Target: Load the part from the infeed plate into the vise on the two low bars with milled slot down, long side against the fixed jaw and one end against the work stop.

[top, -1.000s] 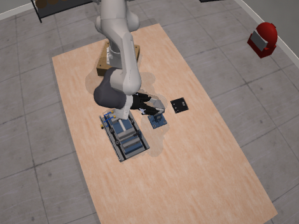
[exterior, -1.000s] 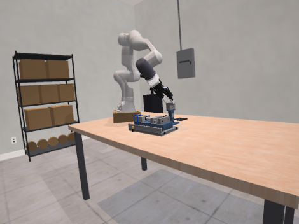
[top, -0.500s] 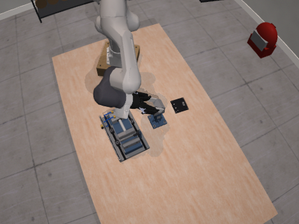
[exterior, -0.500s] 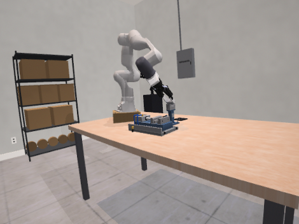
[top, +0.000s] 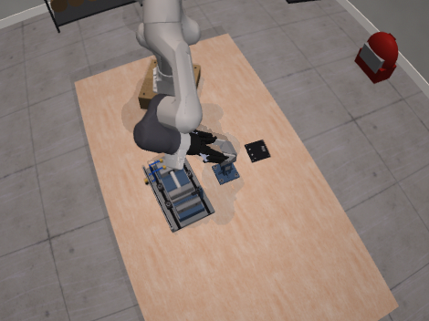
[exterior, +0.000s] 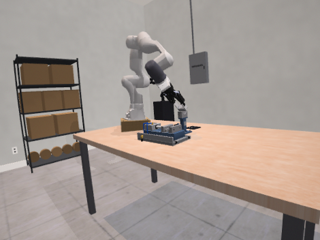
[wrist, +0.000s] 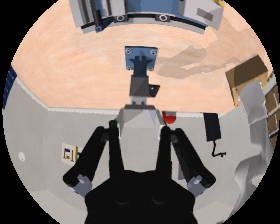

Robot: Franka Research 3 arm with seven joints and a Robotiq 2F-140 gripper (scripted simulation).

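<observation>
Now: hand 20 mm to the right of the part and 20 mm above it. Also, from my hand: vise (30 mm ahead, 200 mm to the right, 160 mm below); black infeed plate (60 mm behind, 180 mm to the left, 200 mm below).
</observation>
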